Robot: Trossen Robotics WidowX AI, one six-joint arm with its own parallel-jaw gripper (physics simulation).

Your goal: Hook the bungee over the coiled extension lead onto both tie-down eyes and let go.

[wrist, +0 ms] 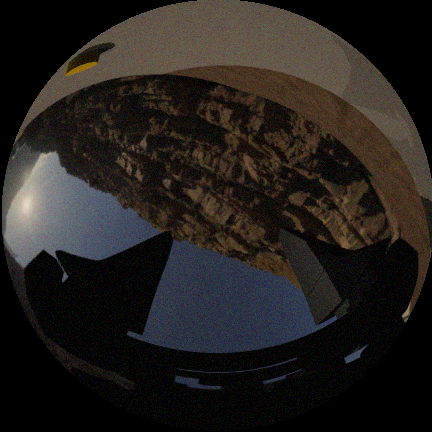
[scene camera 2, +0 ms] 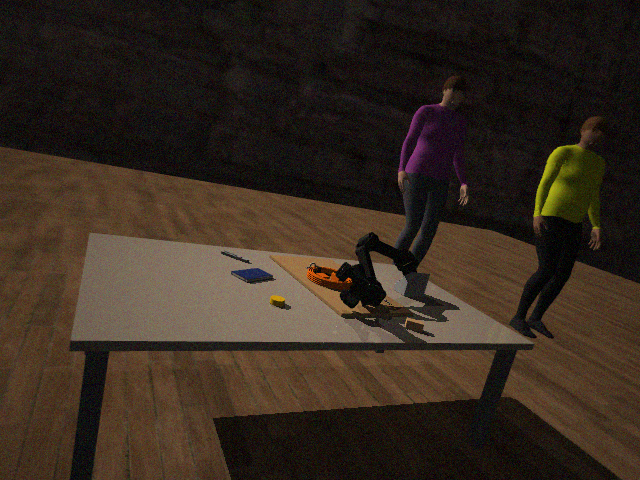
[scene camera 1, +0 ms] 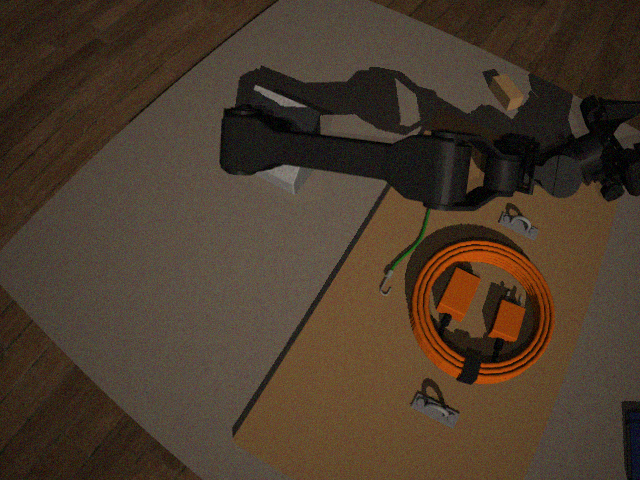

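Pixels of known places: gripper, between the fingertips: (wrist: 226, 234) (scene camera 2: 358, 276); arm's base, origin of its link: (scene camera 2: 412, 279) (scene camera 1: 268, 137).
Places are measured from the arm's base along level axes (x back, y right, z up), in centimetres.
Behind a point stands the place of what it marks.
Observation:
The orange coiled extension lead (scene camera 1: 482, 311) (scene camera 2: 325, 277) {x -42.0, y 7.8, z -3.0 cm} lies on a brown board (scene camera 1: 347, 381) {x -25.9, y 25.9, z -5.2 cm} (scene camera 2: 291, 263) {x -45.3, y 30.1, z -5.2 cm}. Two grey tie-down eyes are fixed to the board, one beyond the coil (scene camera 1: 518, 222) {x -38.6, y -6.3, z -4.9 cm} and one in front of it (scene camera 1: 434, 406) {x -36.9, y 24.7, z -2.6 cm}. The green bungee (scene camera 1: 413, 246) {x -25.8, y 4.8, z -4.7 cm} lies left of the coil with its metal hook (scene camera 1: 385, 287) {x -24.5, y 12.2, z -4.7 cm} free on the board. Its other end is hidden under the arm (scene camera 1: 375, 157) {x -19.4, y 6.8, z 13.9 cm} (scene camera 2: 366, 281) {x -45.2, y -19.7, z 6.3 cm}. My gripper (wrist: 226, 234) {x -53.4, y -24.0, z 9.6 cm} is open and empty. It points sideways off the board, and in the overhead view it is cut off at the right edge.
A small wooden block (scene camera 1: 507, 91) {x -29.6, y -31.0, z -3.4 cm} (scene camera 2: 414, 325) {x -30.5, y -33.4, z -4.5 cm} lies beyond the arm. A blue book (scene camera 2: 251, 274) {x -71.8, y 14.9, z -5.2 cm}, a yellow disc (scene camera 2: 277, 300) {x -74.0, y -11.0, z -4.5 cm} (wrist: 82, 64) and a pen (scene camera 2: 235, 257) {x -69.6, y 36.4, z -5.7 cm} lie on the grey table (scene camera 1: 175, 238) {x 6.2, y 18.5, z -6.4 cm} (scene camera 2: 151, 286) {x -110.8, y 5.1, z -6.4 cm}. Two people (scene camera 2: 432, 167) (scene camera 2: 549, 238) stand behind the table.

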